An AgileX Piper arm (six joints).
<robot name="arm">
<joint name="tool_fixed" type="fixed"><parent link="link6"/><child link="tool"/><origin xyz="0 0 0" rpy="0 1.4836 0"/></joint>
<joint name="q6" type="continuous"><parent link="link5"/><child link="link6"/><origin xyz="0.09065 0 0.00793" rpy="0 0 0"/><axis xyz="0.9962 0 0.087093"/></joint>
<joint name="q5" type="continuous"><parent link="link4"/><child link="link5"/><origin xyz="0 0 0" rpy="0 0 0"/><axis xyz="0 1 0"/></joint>
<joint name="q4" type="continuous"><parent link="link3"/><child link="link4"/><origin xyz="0.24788 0 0.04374" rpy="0 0 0"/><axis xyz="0.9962 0 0.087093"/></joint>
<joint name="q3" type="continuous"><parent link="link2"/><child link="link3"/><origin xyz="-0.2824 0 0.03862" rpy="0 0 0"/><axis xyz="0 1 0"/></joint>
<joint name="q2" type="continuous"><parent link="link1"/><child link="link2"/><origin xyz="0 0 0" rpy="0 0 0"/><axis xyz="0 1 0"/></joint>
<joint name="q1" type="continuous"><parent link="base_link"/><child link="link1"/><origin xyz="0 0 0.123" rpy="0 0 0"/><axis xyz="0 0 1"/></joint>
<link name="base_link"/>
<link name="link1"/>
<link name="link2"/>
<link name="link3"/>
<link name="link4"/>
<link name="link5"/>
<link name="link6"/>
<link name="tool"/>
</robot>
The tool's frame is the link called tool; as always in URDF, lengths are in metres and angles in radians. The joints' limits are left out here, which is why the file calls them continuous.
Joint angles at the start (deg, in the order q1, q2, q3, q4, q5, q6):
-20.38, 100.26, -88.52, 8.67, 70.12, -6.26
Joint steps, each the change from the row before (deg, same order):
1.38, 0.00, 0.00, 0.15, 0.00, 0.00
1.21, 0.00, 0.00, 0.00, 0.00, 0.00
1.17, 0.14, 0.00, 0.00, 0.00, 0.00
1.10, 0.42, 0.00, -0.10, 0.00, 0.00
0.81, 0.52, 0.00, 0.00, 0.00, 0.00
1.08, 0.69, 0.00, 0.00, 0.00, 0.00
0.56, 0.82, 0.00, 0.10, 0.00, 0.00
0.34, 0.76, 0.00, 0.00, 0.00, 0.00
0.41, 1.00, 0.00, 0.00, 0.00, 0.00
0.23, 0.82, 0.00, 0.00, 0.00, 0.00
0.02, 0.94, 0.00, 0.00, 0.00, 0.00
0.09, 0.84, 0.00, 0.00, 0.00, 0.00
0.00, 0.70, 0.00, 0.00, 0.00, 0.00
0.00, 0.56, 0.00, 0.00, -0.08, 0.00
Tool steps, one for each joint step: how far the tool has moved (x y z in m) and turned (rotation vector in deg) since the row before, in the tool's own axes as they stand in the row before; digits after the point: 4 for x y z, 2 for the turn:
-0.0001, 0.0088, 0.0011, -0.47, 0.16, -1.28
-0.0001, 0.0076, 0.0010, -0.29, 0.15, -1.16
-0.0003, 0.0072, 0.0019, -0.29, 0.29, -1.11
-0.0007, 0.0063, 0.0038, -0.19, 0.56, -1.03
-0.0008, 0.0046, 0.0042, -0.21, 0.62, -0.71
-0.0011, 0.0061, 0.0056, -0.27, 0.82, -0.95
-0.0012, 0.0028, 0.0060, -0.25, 0.87, -0.39
-0.0011, 0.0014, 0.0054, -0.11, 0.80, -0.22
-0.0015, 0.0016, 0.0071, -0.13, 1.04, -0.26
-0.0012, 0.0006, 0.0058, -0.08, 0.84, -0.11
-0.0013, -0.0009, 0.0064, -0.06, 0.93, 0.12
-0.0012, -0.0003, 0.0058, -0.06, 0.84, 0.03
-0.0010, -0.0007, 0.0047, -0.04, 0.69, 0.10
-0.0009, -0.0006, 0.0038, -0.02, 0.47, 0.08

